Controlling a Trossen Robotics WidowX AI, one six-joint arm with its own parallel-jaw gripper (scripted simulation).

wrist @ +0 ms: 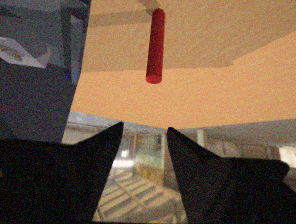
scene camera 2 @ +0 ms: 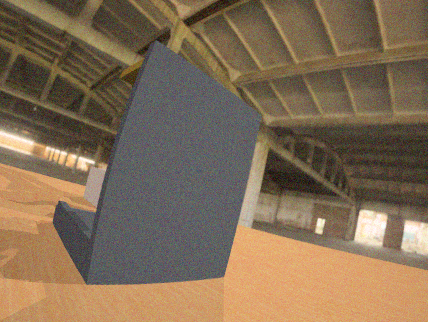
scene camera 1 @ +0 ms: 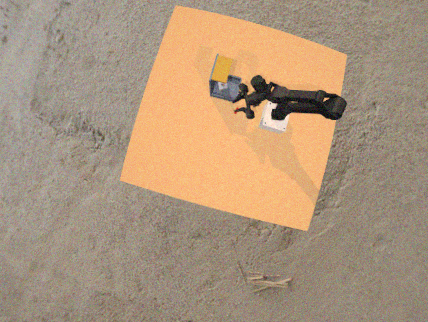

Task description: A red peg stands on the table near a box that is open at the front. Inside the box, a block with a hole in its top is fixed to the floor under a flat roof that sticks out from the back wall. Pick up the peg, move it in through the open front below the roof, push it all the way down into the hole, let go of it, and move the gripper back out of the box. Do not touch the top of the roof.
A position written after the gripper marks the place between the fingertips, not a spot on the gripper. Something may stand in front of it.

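Note:
The gripper [wrist: 145,128] appears in the wrist view together with a red peg [wrist: 156,44]. Scene camera 2 does not show the peg, hidden as it is by a blue wall.

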